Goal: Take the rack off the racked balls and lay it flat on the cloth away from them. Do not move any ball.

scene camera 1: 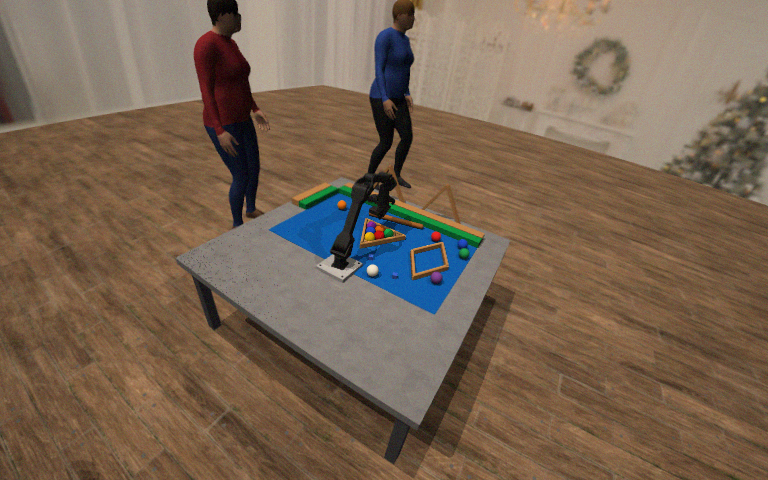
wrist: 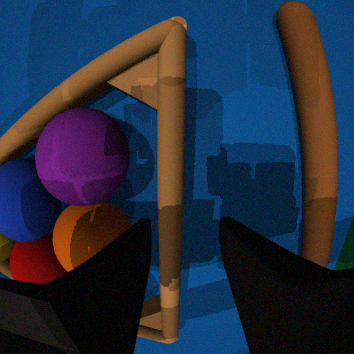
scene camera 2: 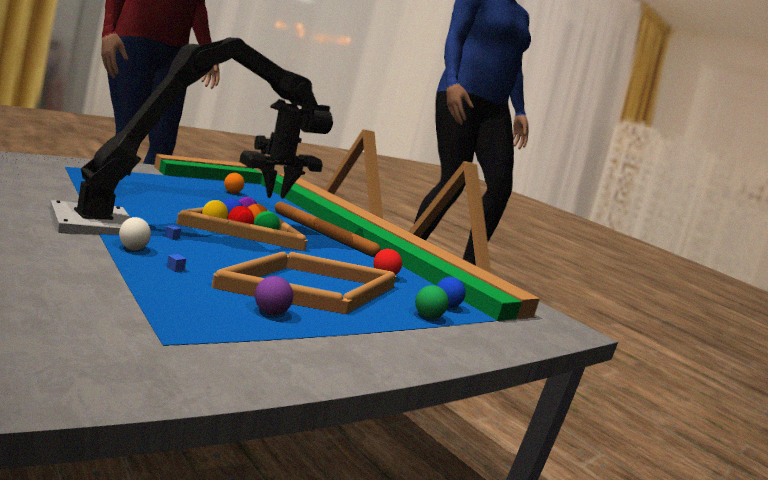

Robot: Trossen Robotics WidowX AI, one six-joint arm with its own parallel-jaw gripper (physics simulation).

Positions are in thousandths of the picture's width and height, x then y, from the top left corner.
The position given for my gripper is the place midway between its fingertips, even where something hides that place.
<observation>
A blue ball (wrist: 103,595), a wooden cue stick (scene camera 2: 484,518), a white ball (scene camera 2: 176,486), a purple ball (scene camera 2: 357,616), a green ball (scene camera 2: 562,630), a red ball (wrist: 100,739), a purple ball (wrist: 233,439), an orange ball (wrist: 225,657) and a wooden rack (scene camera 2: 373,493) rest on the table. I also see my gripper (scene camera 2: 359,411).
The wooden cue stick shows as well in the wrist view (wrist: 855,117). The wooden rack shows as well in the wrist view (wrist: 428,185). My gripper also shows in the wrist view (wrist: 524,640). The wrist view does not show the white ball: it is out of frame. The wrist view misses the green ball: it is out of frame.
</observation>
